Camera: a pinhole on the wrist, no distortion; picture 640 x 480 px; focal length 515.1 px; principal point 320.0 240.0 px. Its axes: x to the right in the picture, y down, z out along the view. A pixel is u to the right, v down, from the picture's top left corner.
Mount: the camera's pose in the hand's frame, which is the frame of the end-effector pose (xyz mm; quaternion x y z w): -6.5 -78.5 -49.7 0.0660 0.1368 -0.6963 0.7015
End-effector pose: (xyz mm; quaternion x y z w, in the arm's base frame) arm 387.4 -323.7 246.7 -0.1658 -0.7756 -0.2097 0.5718
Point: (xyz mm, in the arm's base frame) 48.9 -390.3 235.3
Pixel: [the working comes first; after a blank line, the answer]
In the camera's frame: 57.9 60.4 332.7

409.6 333.5
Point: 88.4 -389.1 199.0
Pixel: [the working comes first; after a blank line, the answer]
In the camera's frame: 49.4 17.0 302.4

404.2 268.9
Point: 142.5 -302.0 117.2
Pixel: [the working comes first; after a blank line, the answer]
In the camera's frame: -42.8 -75.2 288.3

243.5 105.6
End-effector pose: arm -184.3 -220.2 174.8 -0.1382 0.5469 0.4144 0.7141
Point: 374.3 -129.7 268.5
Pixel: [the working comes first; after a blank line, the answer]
In the camera's frame: 100.0 -61.0 563.4

411.4 184.3
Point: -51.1 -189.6 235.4
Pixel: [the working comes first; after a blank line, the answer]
In the camera's frame: -64.4 -43.8 165.5

119.6 103.8
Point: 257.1 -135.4 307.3
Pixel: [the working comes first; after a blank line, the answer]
In the camera's frame: 29.8 -96.2 467.9

352.8 134.1
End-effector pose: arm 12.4 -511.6 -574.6 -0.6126 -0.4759 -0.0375 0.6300
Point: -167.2 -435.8 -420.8
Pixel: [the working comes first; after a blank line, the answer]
In the camera's frame: 72.7 28.1 212.2

496.5 308.1
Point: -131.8 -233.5 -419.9
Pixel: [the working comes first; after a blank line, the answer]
In the camera's frame: -37.5 143.2 341.8

263.4 455.8
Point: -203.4 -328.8 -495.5
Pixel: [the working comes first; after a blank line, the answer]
In the camera's frame: -17.9 6.9 310.6

290.4 251.4
